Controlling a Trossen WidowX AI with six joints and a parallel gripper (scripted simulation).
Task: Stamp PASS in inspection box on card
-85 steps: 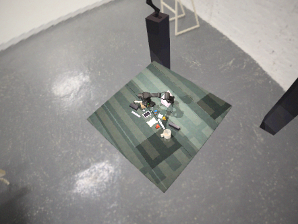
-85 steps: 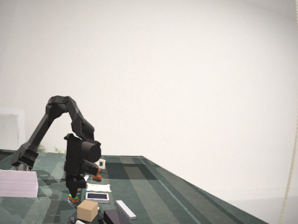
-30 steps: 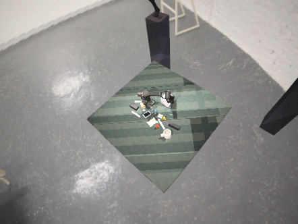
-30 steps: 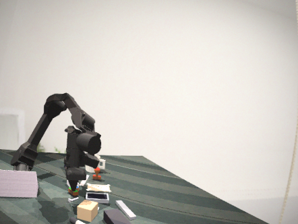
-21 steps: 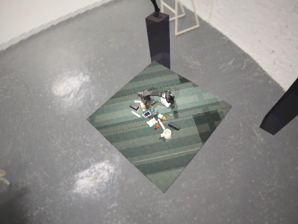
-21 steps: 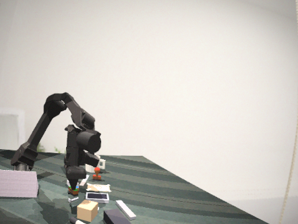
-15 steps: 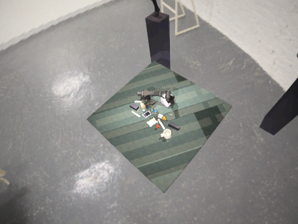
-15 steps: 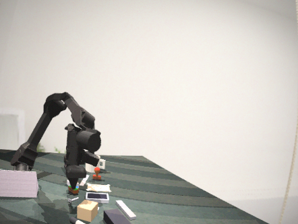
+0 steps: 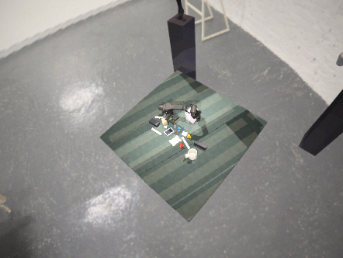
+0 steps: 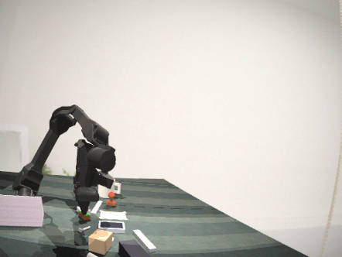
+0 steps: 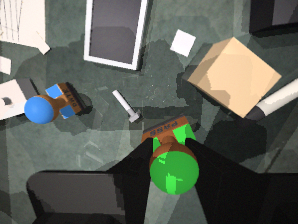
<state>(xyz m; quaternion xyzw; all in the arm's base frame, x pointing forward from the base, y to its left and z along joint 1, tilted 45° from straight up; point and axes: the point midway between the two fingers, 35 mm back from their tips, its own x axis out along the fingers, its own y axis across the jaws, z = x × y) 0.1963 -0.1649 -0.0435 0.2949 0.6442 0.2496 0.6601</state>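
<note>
The ink pad is 110 mm ahead of my gripper tip, 50 mm to the left of it and 80 mm below it. Also, from my gripper tip: pass stamp (right at my gripper tip); blue-knobbed stamp (20 mm ahead, 120 mm to the left, 70 mm below); tan box (40 mm ahead, 70 mm to the right, 60 mm below).
</note>
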